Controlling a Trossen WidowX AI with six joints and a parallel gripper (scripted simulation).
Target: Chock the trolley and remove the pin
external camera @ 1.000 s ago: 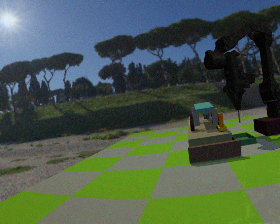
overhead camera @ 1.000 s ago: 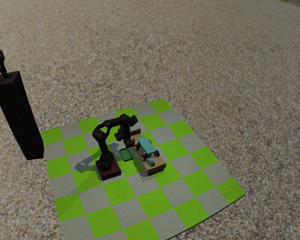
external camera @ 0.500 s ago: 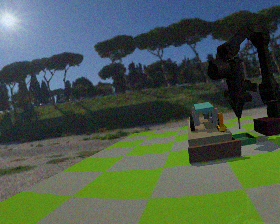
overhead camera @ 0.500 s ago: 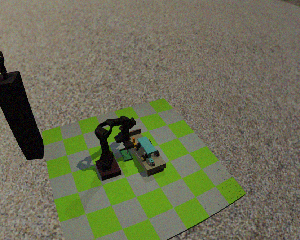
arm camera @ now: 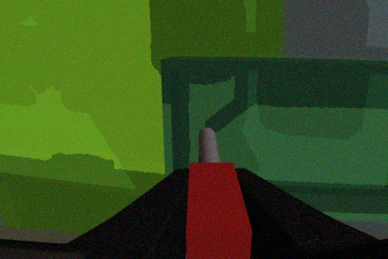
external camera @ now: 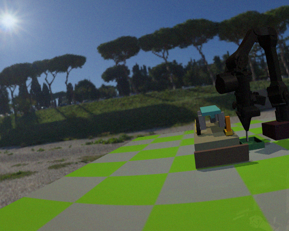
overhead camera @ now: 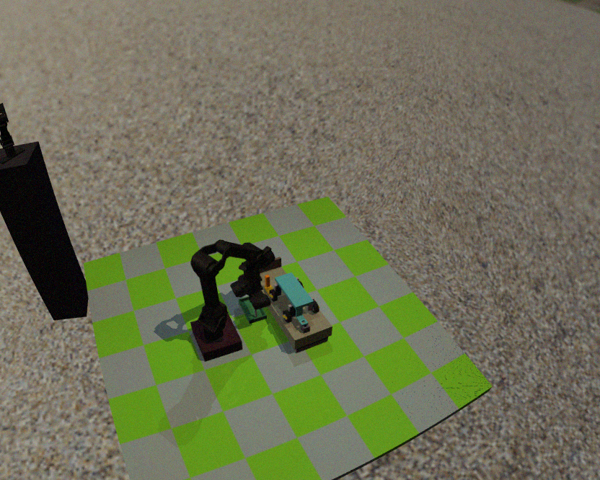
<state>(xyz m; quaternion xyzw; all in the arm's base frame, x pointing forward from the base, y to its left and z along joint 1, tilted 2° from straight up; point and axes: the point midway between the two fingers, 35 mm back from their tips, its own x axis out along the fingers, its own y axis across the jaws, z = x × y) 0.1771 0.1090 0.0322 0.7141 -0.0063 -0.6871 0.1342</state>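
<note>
Now: gripper tip 1 cm past the green tray, 3 cm to the right of it and 6 cm above it. From my gripper tip the other things lie so: teal trolley 14 cm ahead, 3 cm to the right, 5 cm above; then red-headed stop pin right at my gripper tip; then yellow chock 7 cm ahead, 6 cm to the left, 3 cm above.
</note>
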